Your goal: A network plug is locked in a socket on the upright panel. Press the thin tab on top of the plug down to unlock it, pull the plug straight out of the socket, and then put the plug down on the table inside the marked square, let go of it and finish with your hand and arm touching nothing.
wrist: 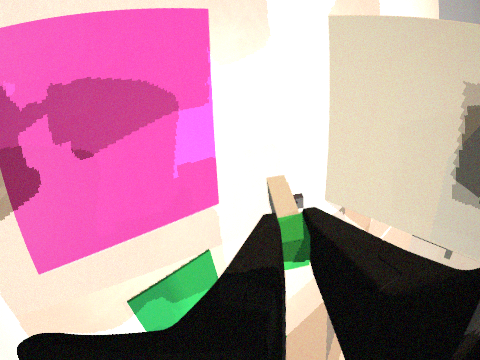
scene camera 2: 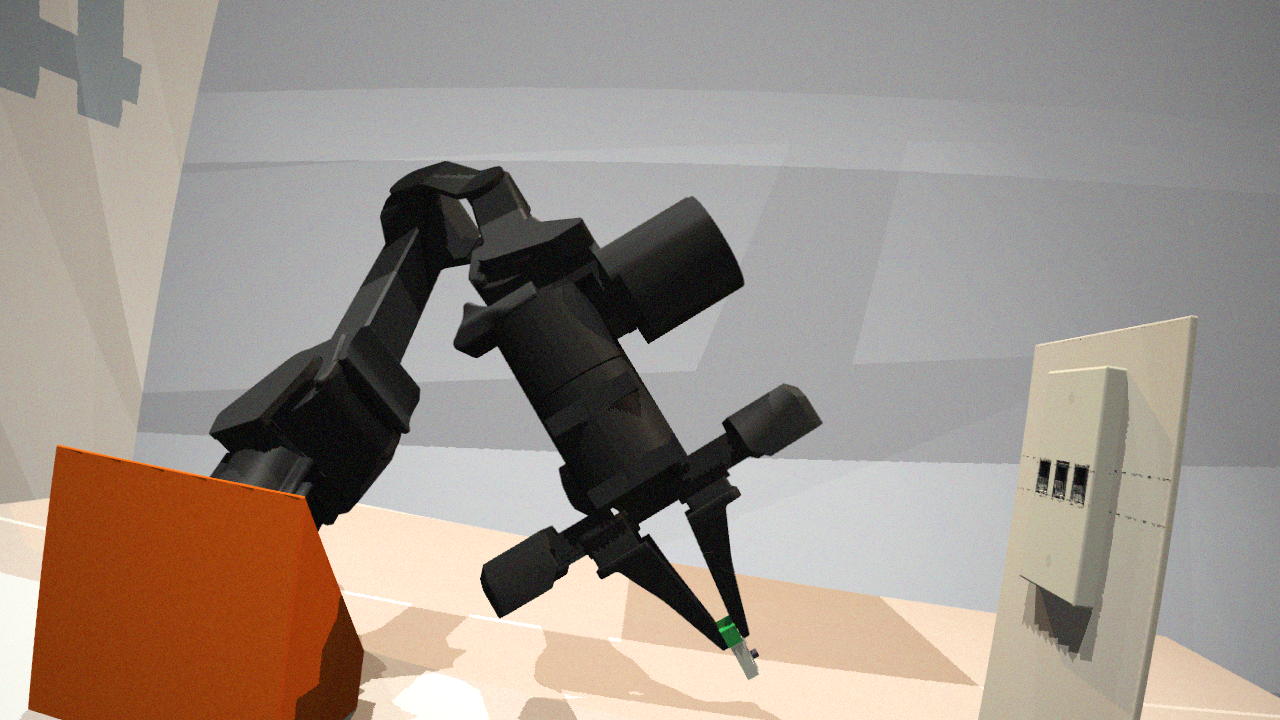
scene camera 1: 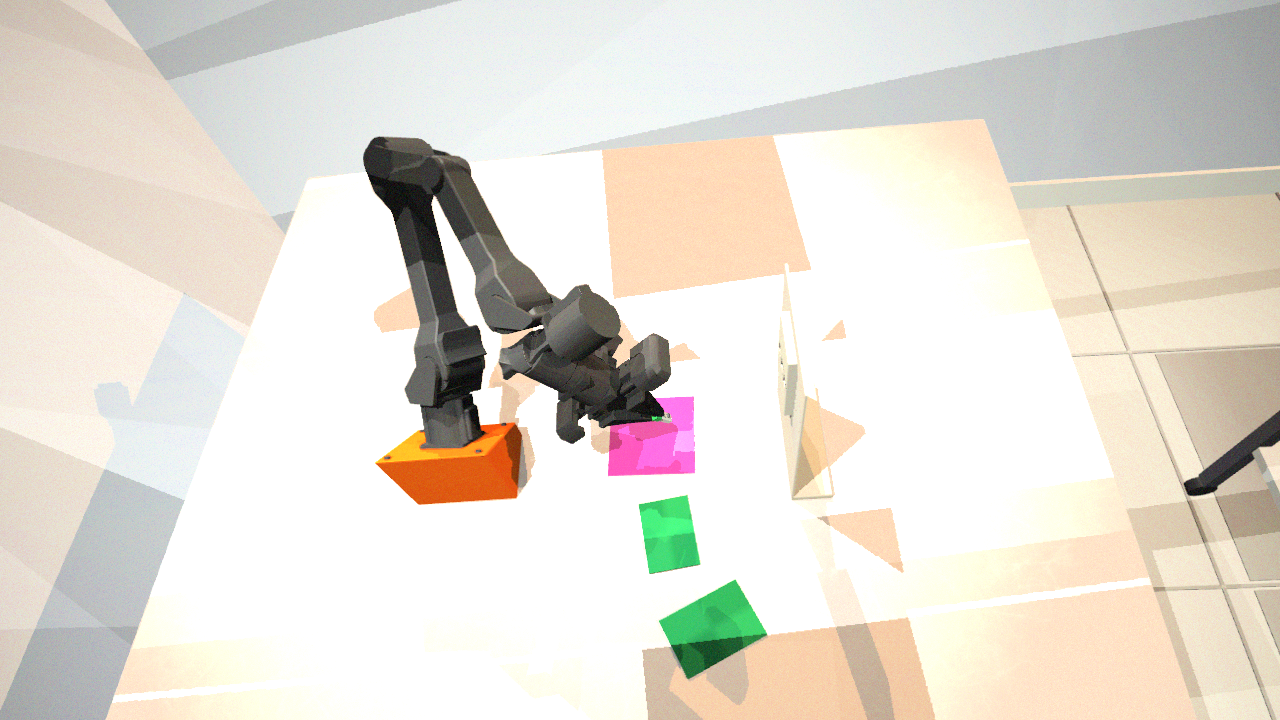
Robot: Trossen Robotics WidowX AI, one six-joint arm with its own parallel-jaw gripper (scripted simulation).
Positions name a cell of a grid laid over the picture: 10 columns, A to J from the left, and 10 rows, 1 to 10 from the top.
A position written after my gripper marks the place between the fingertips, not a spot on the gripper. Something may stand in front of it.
Labels:
my gripper: wrist G7; scene camera 2 F9; scene camera 1 F6

